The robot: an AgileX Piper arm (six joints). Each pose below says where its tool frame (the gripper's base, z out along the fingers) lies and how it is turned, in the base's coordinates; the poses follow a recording.
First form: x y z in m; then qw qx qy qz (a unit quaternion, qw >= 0).
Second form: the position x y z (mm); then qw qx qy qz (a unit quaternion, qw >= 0). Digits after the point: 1 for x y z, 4 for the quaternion.
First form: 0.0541 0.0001 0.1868 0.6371 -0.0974 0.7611 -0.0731
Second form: 54.1 0.1 186.8 0.6371 -0.0974 0.7611 -0.0731
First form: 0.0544 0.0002 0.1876 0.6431 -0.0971 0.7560 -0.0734
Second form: 54.4 0.2 187.6 0.6431 -0.0971 0.7560 -0.0734
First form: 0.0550 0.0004 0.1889 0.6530 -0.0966 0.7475 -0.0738
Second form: 55.0 0.4 188.9 0.6530 -0.0966 0.7475 -0.0738
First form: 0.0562 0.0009 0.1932 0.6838 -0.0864 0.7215 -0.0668
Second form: 56.2 0.9 193.2 0.6838 -0.0864 0.7215 -0.0668
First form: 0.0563 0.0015 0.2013 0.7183 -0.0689 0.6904 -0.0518
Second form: 56.3 1.5 201.3 0.7183 -0.0689 0.6904 -0.0518
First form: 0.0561 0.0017 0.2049 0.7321 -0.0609 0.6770 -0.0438
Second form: 56.1 1.7 204.9 0.7321 -0.0609 0.6770 -0.0438
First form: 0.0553 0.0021 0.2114 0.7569 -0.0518 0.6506 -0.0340
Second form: 55.3 2.1 211.4 0.7569 -0.0518 0.6506 -0.0340
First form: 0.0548 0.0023 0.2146 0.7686 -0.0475 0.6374 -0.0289
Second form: 54.8 2.3 214.6 0.7686 -0.0475 0.6374 -0.0289
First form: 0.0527 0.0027 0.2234 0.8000 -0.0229 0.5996 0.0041
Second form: 52.7 2.7 223.4 0.8000 -0.0229 0.5996 0.0041
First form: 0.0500 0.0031 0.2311 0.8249 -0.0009 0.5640 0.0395
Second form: 50.0 3.1 231.1 0.8249 -0.0009 0.5640 0.0395
